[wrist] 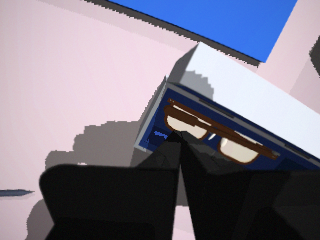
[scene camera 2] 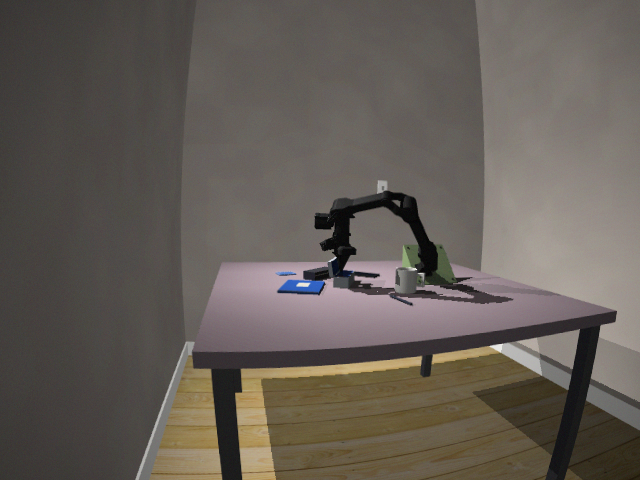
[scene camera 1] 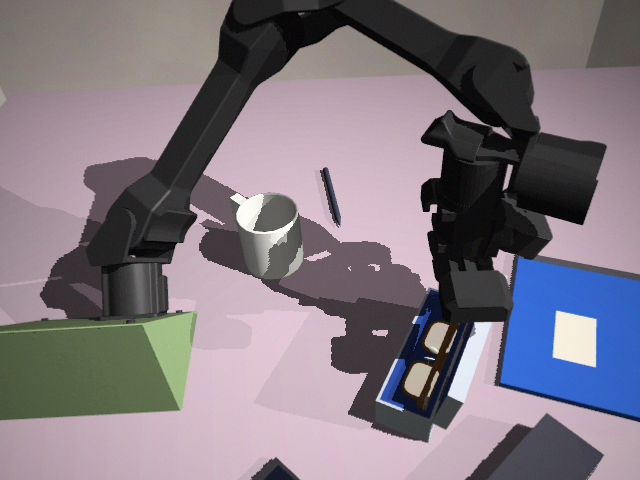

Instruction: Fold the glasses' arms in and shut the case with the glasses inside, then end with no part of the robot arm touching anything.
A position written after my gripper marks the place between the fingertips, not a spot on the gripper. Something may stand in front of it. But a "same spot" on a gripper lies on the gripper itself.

my gripper: wrist; scene camera 2; scene camera 1 452, 297
same spot on my gripper: (wrist: 218, 193) = (scene camera 2: 336, 256)
